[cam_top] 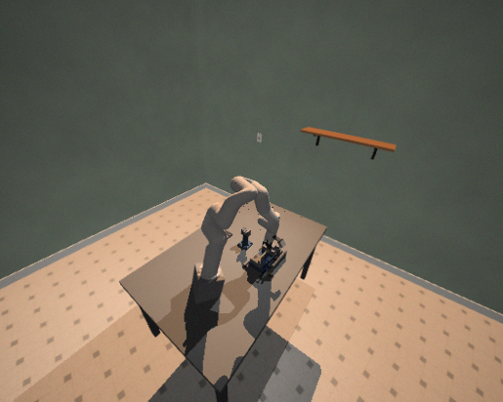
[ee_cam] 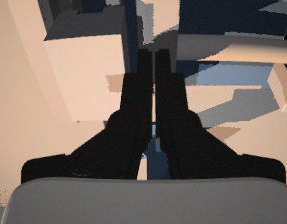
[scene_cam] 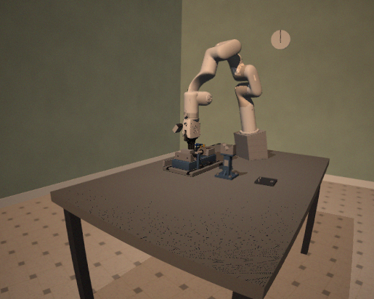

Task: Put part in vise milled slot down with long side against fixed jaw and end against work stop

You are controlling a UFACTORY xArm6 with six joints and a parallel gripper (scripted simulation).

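Right now my hand is 30 mm short of the part, 10 mm to the left of it and 30 mm above it. From my hand the other things lie so: air cylinder rod (60 mm behind, 10 mm to the left, 40 mm below); work stop (40 mm ahead, 40 mm to the left, 30 mm below); vise base rail (50 mm behind, 90 mm to the right, 80 mm below).
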